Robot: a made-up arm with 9 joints.
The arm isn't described. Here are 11 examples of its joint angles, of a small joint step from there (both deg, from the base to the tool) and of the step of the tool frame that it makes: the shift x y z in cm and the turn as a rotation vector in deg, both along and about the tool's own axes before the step.
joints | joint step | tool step
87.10 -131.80 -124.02 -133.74 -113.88 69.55 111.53 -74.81 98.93 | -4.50 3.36 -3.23 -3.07 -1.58 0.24 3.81 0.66 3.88 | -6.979 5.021 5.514 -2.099 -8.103 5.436
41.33 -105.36 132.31 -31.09 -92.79 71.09 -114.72 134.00 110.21 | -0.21 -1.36 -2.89 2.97 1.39 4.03 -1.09 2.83 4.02 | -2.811 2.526 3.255 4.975 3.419 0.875
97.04 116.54 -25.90 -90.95 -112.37 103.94 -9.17 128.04 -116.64 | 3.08 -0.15 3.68 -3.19 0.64 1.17 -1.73 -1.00 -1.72 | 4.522 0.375 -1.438 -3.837 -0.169 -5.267
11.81 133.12 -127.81 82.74 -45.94 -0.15 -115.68 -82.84 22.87 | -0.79 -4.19 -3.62 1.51 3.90 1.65 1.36 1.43 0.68 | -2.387 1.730 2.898 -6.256 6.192 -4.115
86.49 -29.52 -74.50 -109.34 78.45 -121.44 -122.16 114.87 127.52 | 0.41 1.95 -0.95 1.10 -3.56 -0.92 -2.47 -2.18 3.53 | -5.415 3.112 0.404 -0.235 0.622 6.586
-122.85 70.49 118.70 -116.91 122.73 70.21 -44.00 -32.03 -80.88 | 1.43 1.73 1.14 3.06 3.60 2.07 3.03 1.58 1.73 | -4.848 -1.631 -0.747 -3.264 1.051 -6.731
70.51 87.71 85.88 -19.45 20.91 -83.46 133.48 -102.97 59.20 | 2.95 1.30 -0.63 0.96 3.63 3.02 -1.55 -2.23 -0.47 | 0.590 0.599 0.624 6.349 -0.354 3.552
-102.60 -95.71 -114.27 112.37 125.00 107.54 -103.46 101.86 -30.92 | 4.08 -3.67 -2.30 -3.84 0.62 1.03 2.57 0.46 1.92 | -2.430 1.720 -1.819 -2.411 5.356 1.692
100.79 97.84 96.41 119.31 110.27 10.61 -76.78 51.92 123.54 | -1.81 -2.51 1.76 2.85 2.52 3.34 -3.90 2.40 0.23 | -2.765 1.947 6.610 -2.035 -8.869 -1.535
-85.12 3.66 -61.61 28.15 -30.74 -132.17 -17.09 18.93 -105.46 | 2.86 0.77 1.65 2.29 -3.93 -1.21 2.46 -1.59 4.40 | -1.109 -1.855 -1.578 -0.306 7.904 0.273
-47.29 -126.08 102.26 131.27 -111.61 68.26 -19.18 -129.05 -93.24 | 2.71 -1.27 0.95 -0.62 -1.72 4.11 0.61 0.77 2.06 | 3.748 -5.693 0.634 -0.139 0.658 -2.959
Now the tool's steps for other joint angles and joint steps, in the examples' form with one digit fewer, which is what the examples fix.
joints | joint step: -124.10 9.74 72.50 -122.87 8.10 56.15 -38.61 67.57 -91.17 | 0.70 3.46 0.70 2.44 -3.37 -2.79 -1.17 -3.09 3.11
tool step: 0.80 -7.29 0.79 2.06 5.52 5.65
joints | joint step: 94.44 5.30 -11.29 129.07 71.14 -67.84 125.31 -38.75 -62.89 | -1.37 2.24 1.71 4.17 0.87 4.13 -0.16 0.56 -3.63
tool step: -6.46 2.07 -1.46 0.95 3.35 1.15
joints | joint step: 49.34 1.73 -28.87 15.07 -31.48 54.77 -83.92 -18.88 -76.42 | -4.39 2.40 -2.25 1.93 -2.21 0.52 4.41 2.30 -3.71
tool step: 0.56 -0.73 3.81 -8.68 -5.23 2.77
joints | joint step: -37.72 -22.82 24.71 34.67 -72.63 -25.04 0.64 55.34 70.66 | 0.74 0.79 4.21 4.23 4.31 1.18 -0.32 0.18 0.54
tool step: 1.02 -8.03 2.83 1.46 -2.24 -3.72
